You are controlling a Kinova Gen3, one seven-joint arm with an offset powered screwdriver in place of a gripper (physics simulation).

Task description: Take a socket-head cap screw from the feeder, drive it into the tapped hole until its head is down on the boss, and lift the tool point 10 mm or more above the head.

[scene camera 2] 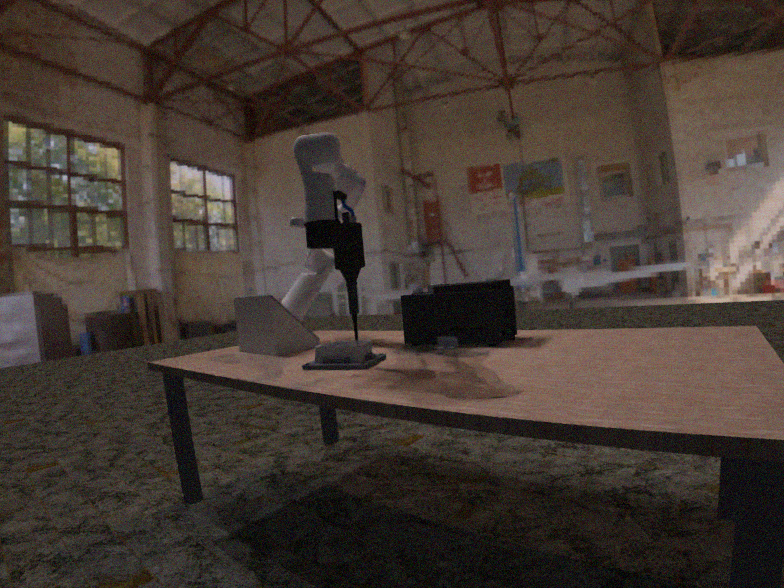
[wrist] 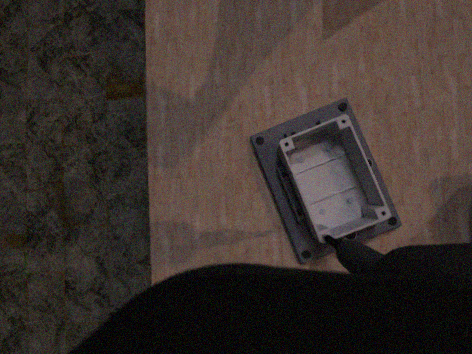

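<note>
My screwdriver (scene camera 2: pixel 355 339) (wrist: pixel 328 239) points down, its tip at the near-left corner boss of the pale open housing (scene camera 2: pixel 343 351) (wrist: pixel 327 182) in the wrist view. The tip covers that boss's hole; I cannot tell whether a screw is on the bit or in the hole, or whether the tip touches. The other three corner bosses (wrist: pixel 287 144) (wrist: pixel 343 121) (wrist: pixel 383 213) show dark holes. The housing sits on a dark grey base plate (scene camera 2: pixel 311 365) (wrist: pixel 270 161). A black box-like unit (scene camera 2: pixel 459 316), perhaps the feeder, stands right of the housing in the scene view; no loose screw is discernible.
A grey wedge-shaped block (scene camera 2: pixel 269 325) stands left of the housing, near the arm's base. A small grey piece (scene camera 2: pixel 447 342) is at the foot of the black unit. The wooden table (scene camera 2: pixel 607 379) (wrist: pixel 200 200) has its edge left of the plate in the wrist view.
</note>
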